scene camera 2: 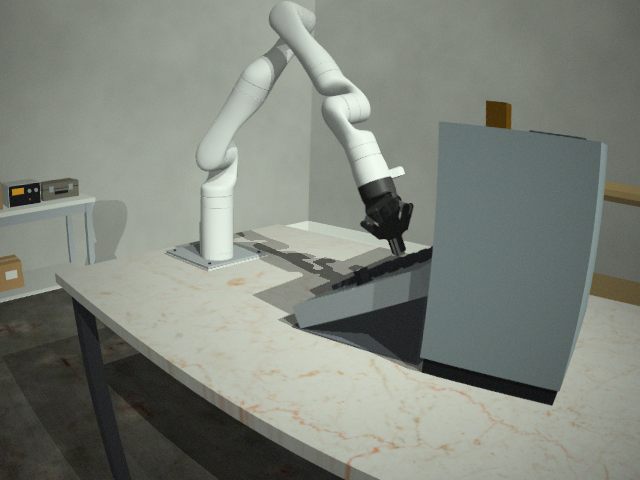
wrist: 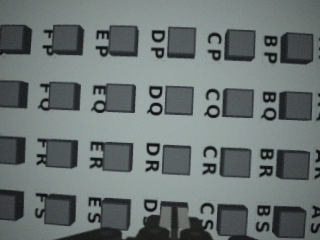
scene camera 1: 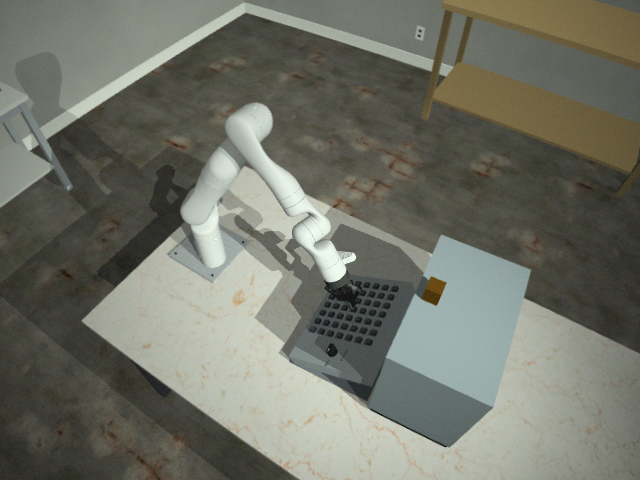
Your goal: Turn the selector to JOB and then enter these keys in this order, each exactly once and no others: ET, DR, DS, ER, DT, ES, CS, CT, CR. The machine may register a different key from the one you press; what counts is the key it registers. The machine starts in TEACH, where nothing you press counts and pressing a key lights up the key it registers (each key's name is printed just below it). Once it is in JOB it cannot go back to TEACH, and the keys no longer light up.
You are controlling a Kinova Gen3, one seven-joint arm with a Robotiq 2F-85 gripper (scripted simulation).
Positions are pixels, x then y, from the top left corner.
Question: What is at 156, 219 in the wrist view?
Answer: My gripper.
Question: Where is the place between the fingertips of my gripper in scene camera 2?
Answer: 400, 255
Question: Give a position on a sloped grey keypad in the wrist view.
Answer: At 206, 131
